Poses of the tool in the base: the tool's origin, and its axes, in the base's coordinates. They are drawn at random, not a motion.
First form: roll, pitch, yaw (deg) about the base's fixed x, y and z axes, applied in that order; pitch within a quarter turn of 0, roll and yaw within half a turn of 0; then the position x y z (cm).
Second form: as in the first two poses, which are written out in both.
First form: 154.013 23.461 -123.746 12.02 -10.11 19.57
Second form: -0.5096 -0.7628 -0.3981 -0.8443 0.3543 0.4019 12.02 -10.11 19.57
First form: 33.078 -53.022 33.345 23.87 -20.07 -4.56
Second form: 0.5025 0.3306 0.7989 -0.8248 0.4603 0.3283 23.87 -20.07 -4.56
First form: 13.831 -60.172 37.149 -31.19 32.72 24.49
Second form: 0.3965 0.3004 0.8675 -0.7517 0.6487 0.1189 -31.19 32.72 24.49
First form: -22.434 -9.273 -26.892 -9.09 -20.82 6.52
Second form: 0.8802 -0.4464 0.1611 0.4729 0.7966 -0.3766 -9.09 -20.82 6.52
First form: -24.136 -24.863 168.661 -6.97 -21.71 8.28
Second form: -0.8896 0.1784 0.4204 -0.3480 -0.8610 -0.3710 -6.97 -21.71 8.28
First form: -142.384 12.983 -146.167 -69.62 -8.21 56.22
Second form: -0.8094 -0.5425 -0.2247 -0.3271 0.7343 -0.5948 -69.62 -8.21 56.22
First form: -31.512 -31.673 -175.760 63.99 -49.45 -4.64
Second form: -0.8487 -0.0629 0.5251 -0.2107 -0.8705 -0.4448 63.99 -49.45 -4.64
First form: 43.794 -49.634 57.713 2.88 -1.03 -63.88
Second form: 0.3460 0.5475 0.7619 -0.8919 -0.0602 0.4482 2.88 -1.03 -63.88
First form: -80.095 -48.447 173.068 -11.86 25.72 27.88
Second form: -0.6585 0.0801 0.7483 -0.7526 -0.0818 -0.6534 -11.86 25.72 27.88
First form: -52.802 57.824 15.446 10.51 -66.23 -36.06
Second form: 0.5133 0.1418 -0.8464 -0.8109 0.4032 -0.4242 10.51 -66.23 -36.06
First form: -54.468 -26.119 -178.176 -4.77 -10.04 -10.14
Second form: -0.8974 -0.0286 0.4402 -0.3396 -0.5923 -0.7307 -4.77 -10.04 -10.14
